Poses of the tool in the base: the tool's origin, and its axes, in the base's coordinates. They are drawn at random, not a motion.
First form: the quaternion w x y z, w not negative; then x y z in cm.
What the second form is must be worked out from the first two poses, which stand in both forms.
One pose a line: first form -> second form
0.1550 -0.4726 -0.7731 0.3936 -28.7 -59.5 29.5 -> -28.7 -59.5 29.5 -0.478 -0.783 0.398 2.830
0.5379 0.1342 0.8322 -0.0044 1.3 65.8 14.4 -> 1.3 65.8 14.4 0.159 0.987 -0.005 2.006
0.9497 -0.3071 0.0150 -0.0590 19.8 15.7 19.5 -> 19.8 15.7 19.5 -0.981 0.048 -0.188 0.637
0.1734 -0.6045 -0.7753 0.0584 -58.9 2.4 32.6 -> -58.9 2.4 32.6 -0.614 -0.787 0.059 2.793
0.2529 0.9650 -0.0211 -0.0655 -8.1 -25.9 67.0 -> -8.1 -25.9 67.0 0.997 -0.022 -0.068 2.630
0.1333 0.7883 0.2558 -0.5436 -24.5 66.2 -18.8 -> -24.5 66.2 -18.8 0.795 0.258 -0.548 2.874
